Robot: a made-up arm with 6 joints.
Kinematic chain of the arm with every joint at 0, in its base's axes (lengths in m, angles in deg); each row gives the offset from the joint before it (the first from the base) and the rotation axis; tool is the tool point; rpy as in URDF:
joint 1: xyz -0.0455 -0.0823 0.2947 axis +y
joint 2: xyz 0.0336 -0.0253 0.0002 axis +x
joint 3: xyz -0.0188 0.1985 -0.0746 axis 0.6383 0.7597 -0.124
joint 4: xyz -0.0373 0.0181 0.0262 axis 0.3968 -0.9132 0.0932
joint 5: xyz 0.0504 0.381 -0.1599 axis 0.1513 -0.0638 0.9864
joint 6: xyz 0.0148 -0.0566 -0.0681 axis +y
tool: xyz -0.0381 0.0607 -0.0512 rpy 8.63 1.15 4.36
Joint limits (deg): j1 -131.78..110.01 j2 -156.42..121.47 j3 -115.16..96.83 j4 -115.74..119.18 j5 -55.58..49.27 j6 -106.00..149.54
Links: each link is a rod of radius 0.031 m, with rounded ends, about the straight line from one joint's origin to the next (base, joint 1, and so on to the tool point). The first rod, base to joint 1, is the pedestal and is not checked.
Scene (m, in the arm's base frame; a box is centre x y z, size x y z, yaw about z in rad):
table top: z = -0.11
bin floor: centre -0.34 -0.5 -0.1 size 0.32 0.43 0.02 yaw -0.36
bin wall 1: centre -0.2 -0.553 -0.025 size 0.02 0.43 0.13 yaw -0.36
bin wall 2: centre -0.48 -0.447 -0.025 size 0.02 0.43 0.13 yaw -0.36
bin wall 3: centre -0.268 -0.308 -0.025 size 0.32 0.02 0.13 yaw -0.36
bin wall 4: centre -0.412 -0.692 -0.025 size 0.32 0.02 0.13 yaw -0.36
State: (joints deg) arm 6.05 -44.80 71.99 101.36 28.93 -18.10
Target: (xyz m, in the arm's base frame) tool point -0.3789 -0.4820 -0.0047
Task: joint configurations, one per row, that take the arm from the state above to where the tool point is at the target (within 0.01 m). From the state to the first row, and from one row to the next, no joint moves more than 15 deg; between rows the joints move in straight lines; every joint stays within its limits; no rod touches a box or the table.
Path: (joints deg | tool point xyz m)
1: -7.68 -53.72 62.48 86.82 32.32 -13.73 | 0.3186 0.3401 0.0905
2: -21.40 -62.63 52.96 72.28 35.71 -9.37 | 0.3643 0.2847 0.0037
3: -35.13 -71.55 43.45 57.74 39.10 -5.00 | 0.4502 0.1627 -0.0427
4: -48.85 -80.46 33.93 43.21 42.49 -0.63 | 0.5391 -0.0105 -0.0214
5: -62.58 -89.38 24.42 28.67 45.88 3.73 | 0.5848 -0.2097 0.0648
6: -76.31 -98.29 14.91 14.13 49.27 8.10 | 0.5542 -0.4051 0.1829
7: -85.55 -107.98 2.48 0.24 47.69 7.94 | 0.4283 -0.5891 0.2572
8: -94.80 -117.67 -9.94 -13.65 46.12 7.77 | 0.2381 -0.7113 0.2996
9: -104.04 -127.36 -22.36 -27.55 44.54 7.61 | 0.0227 -0.7551 0.2870
10: -113.29 -137.04 -34.79 -41.44 42.96 7.45 | -0.1725 -0.7206 0.2182
11: -122.53 -146.73 -47.21 -55.33 41.38 7.28 | -0.3119 -0.6219 0.1114
12: -131.78 -156.42 -59.63 -69.22 39.81 7.12 | -0.3789 -0.4820 -0.0047

